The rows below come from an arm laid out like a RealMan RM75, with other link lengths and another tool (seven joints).
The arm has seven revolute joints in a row. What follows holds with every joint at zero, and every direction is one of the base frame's. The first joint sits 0.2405 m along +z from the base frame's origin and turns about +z. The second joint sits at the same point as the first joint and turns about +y. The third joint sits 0.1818 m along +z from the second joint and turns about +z. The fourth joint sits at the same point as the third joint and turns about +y. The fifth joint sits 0.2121 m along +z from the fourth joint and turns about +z. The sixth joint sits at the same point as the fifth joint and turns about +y. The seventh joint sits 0.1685 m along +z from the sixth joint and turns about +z. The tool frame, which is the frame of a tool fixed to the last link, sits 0.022 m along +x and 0.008 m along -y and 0.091 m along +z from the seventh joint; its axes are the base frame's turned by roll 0, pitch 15.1 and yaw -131.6 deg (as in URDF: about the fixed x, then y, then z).
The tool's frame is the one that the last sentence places.
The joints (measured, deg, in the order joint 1, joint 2, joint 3, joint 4, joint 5, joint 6, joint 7), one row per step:
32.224 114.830 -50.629 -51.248 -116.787 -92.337 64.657
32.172 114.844 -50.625 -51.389 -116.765 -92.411 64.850
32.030 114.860 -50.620 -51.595 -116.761 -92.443 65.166
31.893 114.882 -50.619 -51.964 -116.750 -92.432 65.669
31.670 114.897 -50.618 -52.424 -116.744 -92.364 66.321
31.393 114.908 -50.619 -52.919 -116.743 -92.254 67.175
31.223 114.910 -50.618 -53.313 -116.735 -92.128 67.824
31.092 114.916 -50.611 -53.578 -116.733 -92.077 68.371
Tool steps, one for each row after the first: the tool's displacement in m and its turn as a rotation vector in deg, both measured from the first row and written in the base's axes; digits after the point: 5 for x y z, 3 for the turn. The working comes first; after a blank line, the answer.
Tool pose at each row, in the base's axes (x y z in m, rotation vector in deg; the steps are taken from these numbers as rounded here):
0.16932 0.35522 -0.04355 -51.288 -137.909 -17.380
0.16913 0.35506 -0.04326 -51.432 -137.832 -17.368
0.16953 0.35490 -0.04277 -51.775 -137.692 -17.484
0.16962 0.35527 -0.04181 -52.160 -137.508 -17.741
0.17022 0.35581 -0.04050 -52.733 -137.245 -18.167
0.17122 0.35637 -0.03905 -53.581 -136.866 -18.684
0.17174 0.35715 -0.03780 -54.146 -136.580 -19.135
0.17215 0.35745 -0.03701 -54.687 -136.322 -19.396

-0.00019 -0.00016 0.00029 -0.025 0.048 -0.110
0.00021 -0.00032 0.00078 -0.006 0.074 -0.397
0.00030 0.00005 0.00174 0.103 0.084 -0.751
0.00090 0.00059 0.00305 0.289 0.073 -1.286
0.00190 0.00115 0.00450 0.487 0.080 -2.051
0.00242 0.00193 0.00575 0.696 0.075 -2.590
0.00283 0.00223 0.00654 0.783 0.112 -3.067

